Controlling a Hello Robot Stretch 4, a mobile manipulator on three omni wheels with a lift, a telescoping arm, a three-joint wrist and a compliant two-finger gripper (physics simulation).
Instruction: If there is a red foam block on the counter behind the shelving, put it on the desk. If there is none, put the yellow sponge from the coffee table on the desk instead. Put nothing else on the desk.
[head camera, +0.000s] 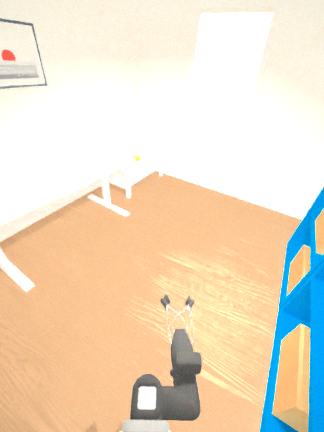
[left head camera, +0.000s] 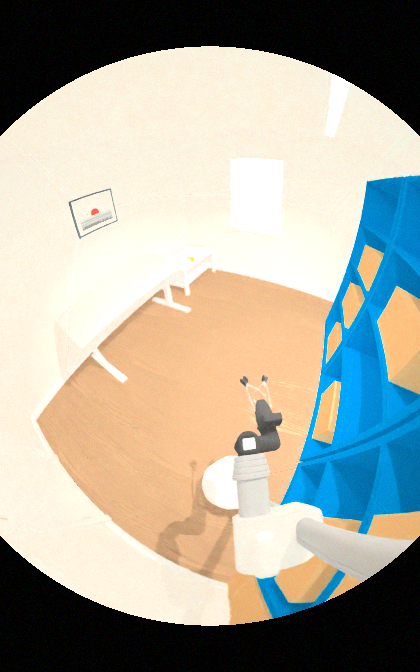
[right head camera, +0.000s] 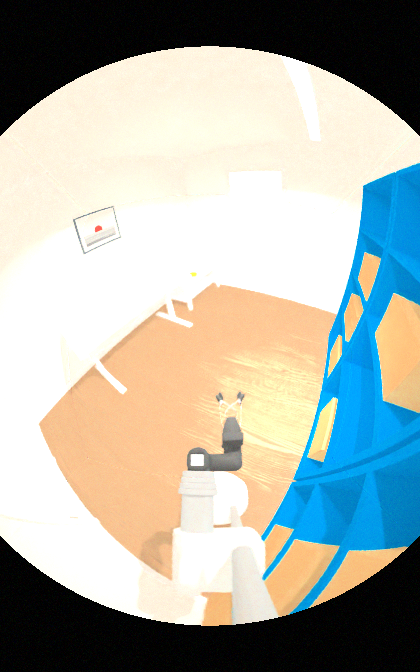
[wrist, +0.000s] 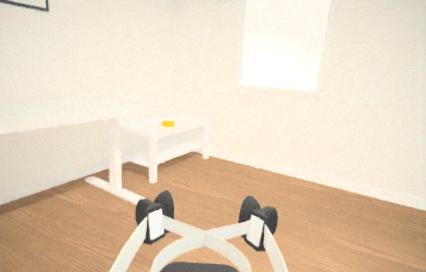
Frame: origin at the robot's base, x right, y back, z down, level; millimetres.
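Seen in the pictures: gripper, fingertip midpoint: (head camera: 176, 296) (wrist: 207, 209).
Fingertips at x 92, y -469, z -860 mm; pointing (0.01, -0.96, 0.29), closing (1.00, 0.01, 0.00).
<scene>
A point is followed by its place in that frame.
The yellow sponge (head camera: 137, 158) @(z -456, x -283, y -2672 mm) (left head camera: 191, 259) (right head camera: 194, 274) (wrist: 168, 124) @(z -447, x -298, y -2670 mm) lies on top of the white coffee table (left head camera: 187, 286) (wrist: 153, 159) @(z -192, x -379, y -2404 mm) in the far corner. The long white desk (left head camera: 84, 327) (wrist: 55, 123) @(z -682, x -645, y -1493 mm) stands along the left wall, its far end near the coffee table. My gripper (head camera: 177, 301) @(z -860, x 92, y -469 mm) (left head camera: 254, 380) (right head camera: 230, 398) (wrist: 207, 209) @(z -860, x 92, y -469 mm) is open with nothing between its fingers, over the floor and well away from the sponge and the desk. The counter behind the shelving and a red foam block do not show in these views.
Blue shelving (head camera: 300, 295) @(z -299, x 1049, y -813 mm) (left head camera: 360, 340) (right head camera: 357, 350) with tan boxes (head camera: 295, 375) @(z -293, x 773, y -357 mm) (left head camera: 400, 340) stands close on the right. The desk's T-shaped feet (head camera: 109, 205) (left head camera: 171, 305) (wrist: 115, 192) reach out over the wood floor. A framed picture (left head camera: 93, 213) hangs above the desk.
</scene>
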